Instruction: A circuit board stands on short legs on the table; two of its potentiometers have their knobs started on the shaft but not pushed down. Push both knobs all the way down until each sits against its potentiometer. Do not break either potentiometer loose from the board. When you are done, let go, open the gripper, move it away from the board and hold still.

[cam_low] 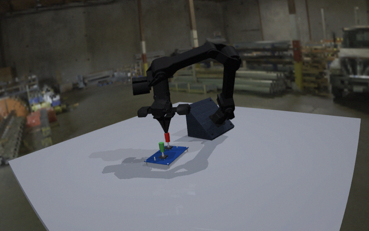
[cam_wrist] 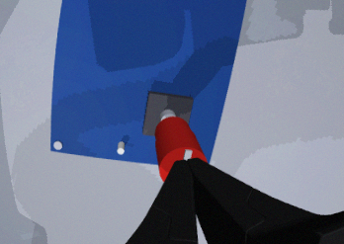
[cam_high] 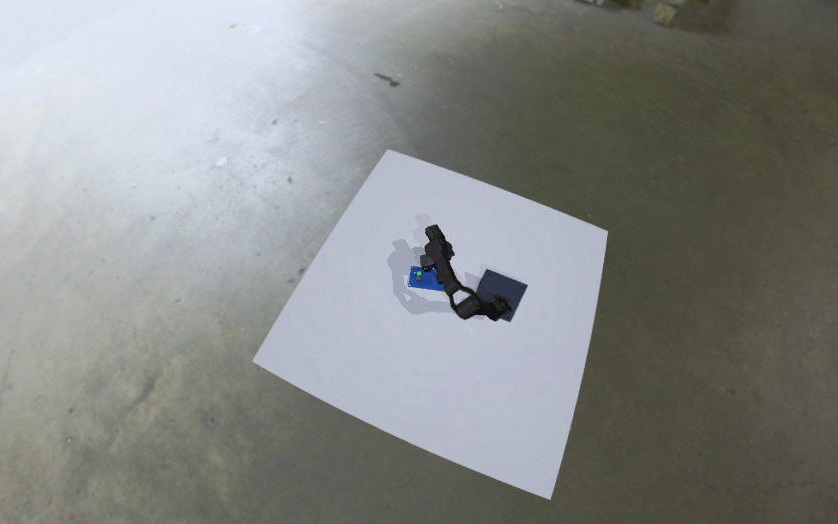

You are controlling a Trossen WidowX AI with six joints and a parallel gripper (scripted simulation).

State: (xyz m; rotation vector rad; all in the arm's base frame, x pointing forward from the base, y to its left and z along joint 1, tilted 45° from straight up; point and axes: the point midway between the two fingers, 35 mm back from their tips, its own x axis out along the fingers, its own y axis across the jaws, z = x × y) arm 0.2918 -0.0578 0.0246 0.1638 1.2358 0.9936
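Right now the red knob is 10 mm below my gripper tip. The rest, counted from my gripper tip: green knob: 70 mm ahead, 50 mm to the left, 20 mm below.
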